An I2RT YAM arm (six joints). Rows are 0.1 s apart.
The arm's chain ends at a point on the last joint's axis. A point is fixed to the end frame.
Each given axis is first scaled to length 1.
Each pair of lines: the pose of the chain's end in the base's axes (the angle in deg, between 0 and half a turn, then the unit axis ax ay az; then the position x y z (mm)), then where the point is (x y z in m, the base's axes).
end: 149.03 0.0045 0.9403 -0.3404 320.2 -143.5 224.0
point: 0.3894 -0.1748 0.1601
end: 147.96 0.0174 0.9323 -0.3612 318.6 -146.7 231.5
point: 0.3888 -0.1820 0.1708
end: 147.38 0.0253 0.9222 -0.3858 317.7 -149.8 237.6
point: 0.3881 -0.1894 0.1799
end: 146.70 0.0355 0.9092 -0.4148 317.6 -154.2 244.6
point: 0.3881 -0.1988 0.1909
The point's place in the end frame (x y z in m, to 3 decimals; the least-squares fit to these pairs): -0.023 0.026 0.093
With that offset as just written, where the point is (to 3 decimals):
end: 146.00 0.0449 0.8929 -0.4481 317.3 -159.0 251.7
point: 0.388 -0.209 0.203
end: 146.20 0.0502 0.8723 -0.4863 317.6 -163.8 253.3
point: 0.387 -0.220 0.209
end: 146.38 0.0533 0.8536 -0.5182 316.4 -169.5 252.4
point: 0.384 -0.230 0.212
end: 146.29 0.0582 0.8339 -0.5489 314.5 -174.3 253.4
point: 0.381 -0.239 0.218
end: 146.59 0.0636 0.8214 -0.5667 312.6 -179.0 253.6
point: 0.378 -0.246 0.221
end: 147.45 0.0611 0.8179 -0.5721 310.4 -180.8 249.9
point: 0.375 -0.249 0.218
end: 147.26 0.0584 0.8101 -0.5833 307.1 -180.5 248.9
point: 0.372 -0.250 0.219
